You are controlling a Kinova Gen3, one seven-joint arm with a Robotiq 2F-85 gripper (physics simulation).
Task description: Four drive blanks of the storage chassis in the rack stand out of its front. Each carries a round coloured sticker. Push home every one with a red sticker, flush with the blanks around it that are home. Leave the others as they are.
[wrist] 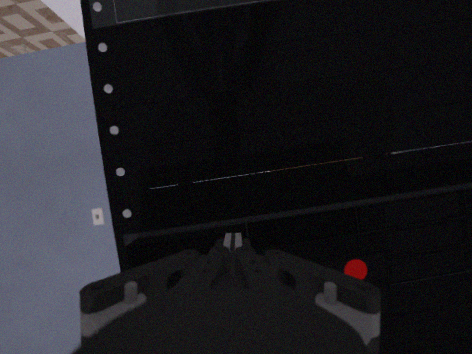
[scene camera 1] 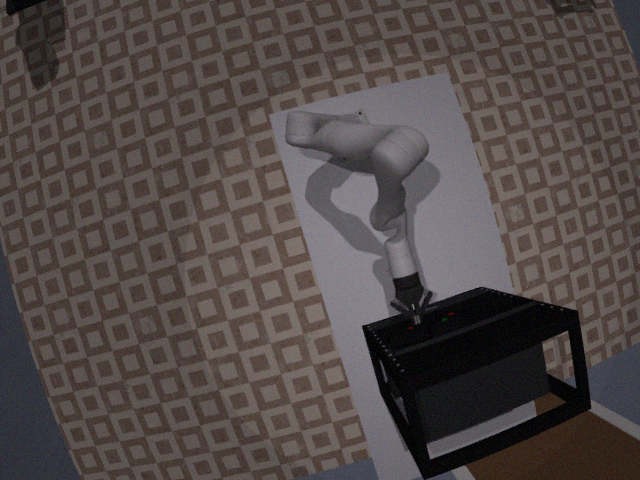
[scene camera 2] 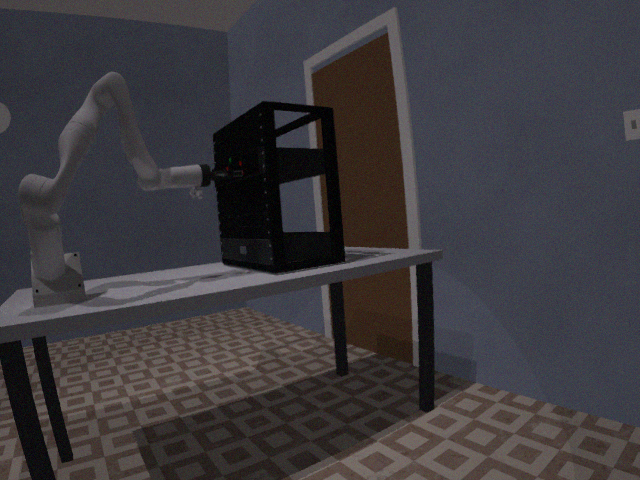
Note:
The pictures show: my gripper and a black rack.

